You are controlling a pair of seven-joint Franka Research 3 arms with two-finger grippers.
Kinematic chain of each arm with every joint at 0, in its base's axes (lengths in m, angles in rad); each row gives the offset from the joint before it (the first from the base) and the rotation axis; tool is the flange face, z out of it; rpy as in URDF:
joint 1: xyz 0 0 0.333 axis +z
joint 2: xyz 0 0 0 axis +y
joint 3: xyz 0 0 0.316 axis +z
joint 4: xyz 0.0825 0 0 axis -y
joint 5: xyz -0.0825 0 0.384 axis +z
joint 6: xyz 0 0 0 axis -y
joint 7: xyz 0.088 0 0 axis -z
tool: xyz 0 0 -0.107 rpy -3.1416 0 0
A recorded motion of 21 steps. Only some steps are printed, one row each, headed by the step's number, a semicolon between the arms.
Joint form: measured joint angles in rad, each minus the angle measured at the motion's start. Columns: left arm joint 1, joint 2, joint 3, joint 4, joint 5, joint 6, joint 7; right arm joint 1, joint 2, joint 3, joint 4, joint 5, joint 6, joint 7.
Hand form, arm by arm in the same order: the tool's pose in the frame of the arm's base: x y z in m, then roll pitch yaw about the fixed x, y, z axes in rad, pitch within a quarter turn. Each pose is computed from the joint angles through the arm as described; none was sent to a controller.
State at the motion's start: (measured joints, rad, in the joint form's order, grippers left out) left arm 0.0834 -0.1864 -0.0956 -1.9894 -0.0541 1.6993 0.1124; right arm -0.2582 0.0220 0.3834 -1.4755 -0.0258 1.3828 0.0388
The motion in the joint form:
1: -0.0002 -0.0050 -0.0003 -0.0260 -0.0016 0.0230 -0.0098; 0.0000 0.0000 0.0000 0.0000 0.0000 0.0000 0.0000
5: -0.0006 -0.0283 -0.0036 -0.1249 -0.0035 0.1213 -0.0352; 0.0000 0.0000 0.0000 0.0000 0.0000 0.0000 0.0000
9: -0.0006 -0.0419 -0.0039 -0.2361 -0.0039 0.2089 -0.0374; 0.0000 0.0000 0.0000 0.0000 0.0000 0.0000 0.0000
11: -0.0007 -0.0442 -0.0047 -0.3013 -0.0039 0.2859 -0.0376; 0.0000 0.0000 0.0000 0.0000 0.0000 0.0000 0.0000
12: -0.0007 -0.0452 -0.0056 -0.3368 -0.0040 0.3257 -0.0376; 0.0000 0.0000 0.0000 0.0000 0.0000 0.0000 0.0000
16: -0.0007 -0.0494 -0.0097 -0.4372 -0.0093 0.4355 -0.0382; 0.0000 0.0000 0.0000 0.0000 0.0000 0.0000 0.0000
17: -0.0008 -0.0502 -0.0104 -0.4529 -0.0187 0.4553 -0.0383; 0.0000 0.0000 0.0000 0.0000 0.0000 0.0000 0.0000
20: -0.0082 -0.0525 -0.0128 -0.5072 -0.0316 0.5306 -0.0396; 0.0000 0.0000 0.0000 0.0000 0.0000 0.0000 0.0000
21: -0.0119 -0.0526 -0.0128 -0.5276 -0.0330 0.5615 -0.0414; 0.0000 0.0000 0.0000 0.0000 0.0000 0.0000 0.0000
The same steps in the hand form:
1: 0.4901 -0.0141 0.5268 3.0954 0.0984 -0.1037; 0.5375 0.0619 0.6420 3.1196 0.1123 0.0822
5: 0.4827 -0.0151 0.4993 3.1020 0.0773 -0.0755; 0.5375 0.0619 0.6420 3.1196 0.1123 0.0822
9: 0.4708 -0.0137 0.4608 3.1045 0.0876 -0.0681; 0.5375 0.0619 0.6420 3.1196 0.1123 0.0822
11: 0.4656 -0.0130 0.4380 3.1076 0.0737 -0.0648; 0.5375 0.0619 0.6420 3.1196 0.1123 0.0822
12: 0.4619 -0.0128 0.4255 3.1092 0.0685 -0.0636; 0.5375 0.0619 0.6420 3.1196 0.1123 0.0822
16: 0.4487 -0.0130 0.3912 3.1104 0.0551 -0.0586; 0.5375 0.0619 0.6420 3.1196 0.1123 0.0822
17: 0.4466 -0.0134 0.3863 3.1040 0.0499 -0.0531; 0.5375 0.0619 0.6420 3.1196 0.1123 0.0822
20: 0.4394 -0.0168 0.3698 3.0989 0.0265 -0.0497; 0.5375 0.0619 0.6420 3.1196 0.1123 0.0822
21: 0.4368 -0.0179 0.3637 3.0998 0.0160 -0.0489; 0.5375 0.0619 0.6420 3.1196 0.1123 0.0822

